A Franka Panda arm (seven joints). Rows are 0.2 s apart.
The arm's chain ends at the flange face. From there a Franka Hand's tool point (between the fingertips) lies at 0.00 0.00 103.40 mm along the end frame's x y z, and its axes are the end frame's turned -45 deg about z.
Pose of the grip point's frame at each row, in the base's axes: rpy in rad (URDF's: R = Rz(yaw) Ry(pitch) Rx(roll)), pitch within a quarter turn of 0, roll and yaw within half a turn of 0; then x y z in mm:
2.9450 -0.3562 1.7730 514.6 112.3 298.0
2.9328 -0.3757 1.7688 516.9 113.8 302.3
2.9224 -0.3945 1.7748 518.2 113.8 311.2
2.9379 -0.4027 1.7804 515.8 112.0 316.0
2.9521 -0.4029 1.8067 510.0 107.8 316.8
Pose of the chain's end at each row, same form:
-3.0148 -0.3855 0.9273 501.9 73.6 393.0
-3.0071 -0.4069 0.9158 503.2 73.2 396.4
-2.9985 -0.4265 0.9144 504.0 71.3 404.4
-2.9815 -0.4210 0.9190 503.6 68.8 409.2
-2.9720 -0.4113 0.9470 500.4 64.5 410.2

